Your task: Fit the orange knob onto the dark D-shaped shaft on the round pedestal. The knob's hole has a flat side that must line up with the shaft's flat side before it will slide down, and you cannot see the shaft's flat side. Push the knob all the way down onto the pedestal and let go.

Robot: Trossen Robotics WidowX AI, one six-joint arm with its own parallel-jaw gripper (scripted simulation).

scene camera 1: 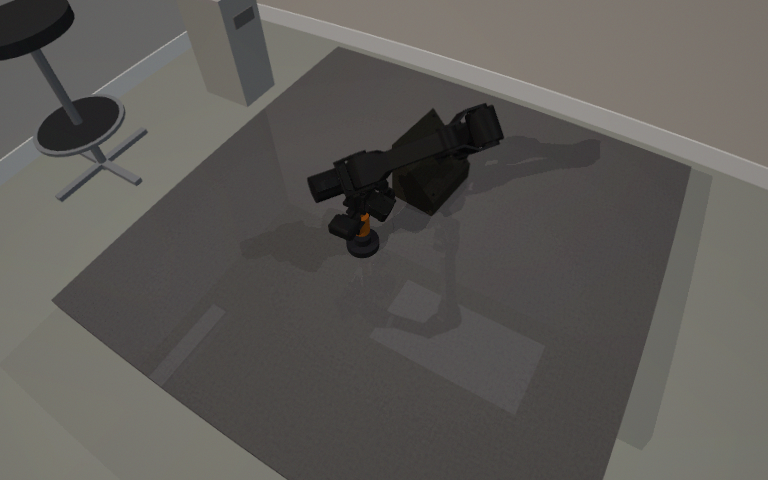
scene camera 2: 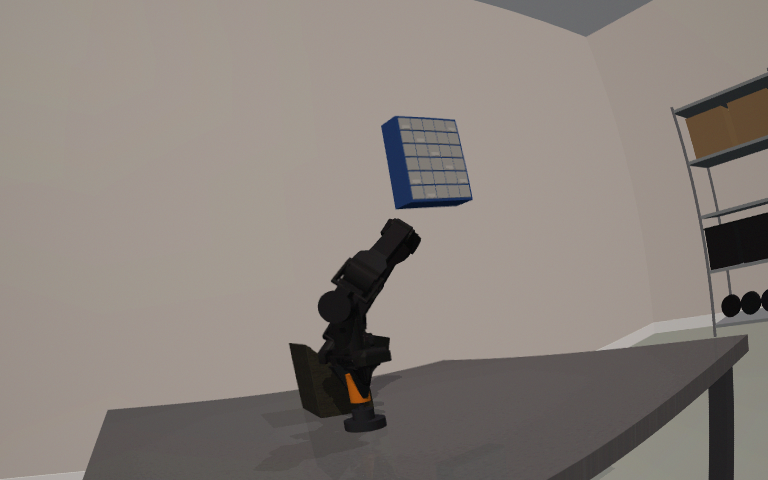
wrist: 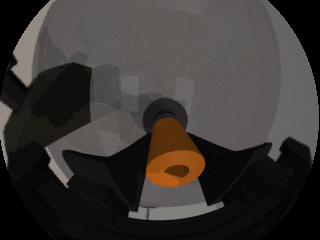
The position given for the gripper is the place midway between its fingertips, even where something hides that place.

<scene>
In view: the gripper (scene camera 2: 359, 397), an orange knob (wrist: 173, 160) and a dark round pedestal (scene camera 2: 363, 419).
The gripper shows as well in scene camera 1 (scene camera 1: 361, 228) and in the wrist view (wrist: 168, 136). The dark round pedestal is seen too in the wrist view (wrist: 160, 109).
</scene>
